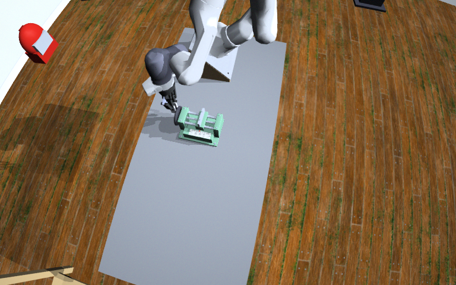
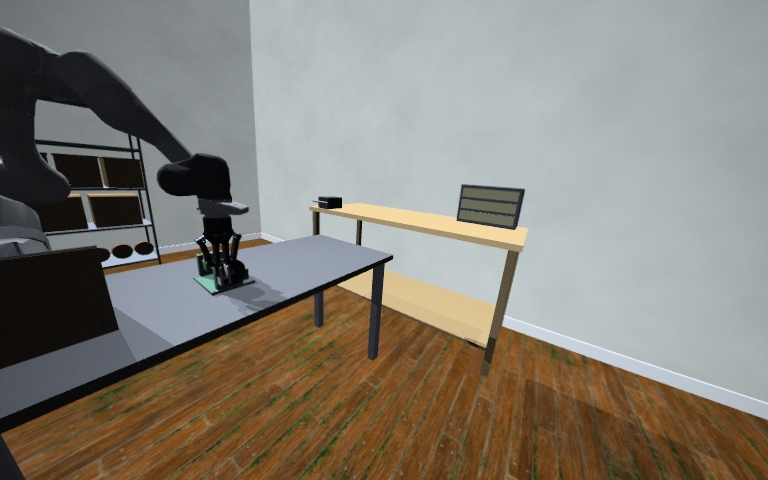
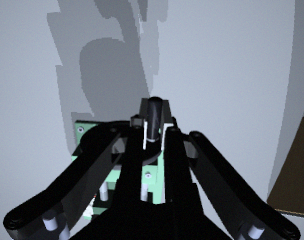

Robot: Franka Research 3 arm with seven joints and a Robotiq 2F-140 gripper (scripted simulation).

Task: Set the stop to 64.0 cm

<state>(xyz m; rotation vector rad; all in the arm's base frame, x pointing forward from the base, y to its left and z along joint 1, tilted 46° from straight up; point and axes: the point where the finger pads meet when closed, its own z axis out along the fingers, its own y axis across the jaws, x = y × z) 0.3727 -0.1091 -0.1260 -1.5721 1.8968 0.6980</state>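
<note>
My hand is 1 cm short of the dark handwheel, 2 cm to the right of it and 2 cm above it. Also, from my hand: stop carriage 7 cm ahead, 15 cm to the left.
</note>
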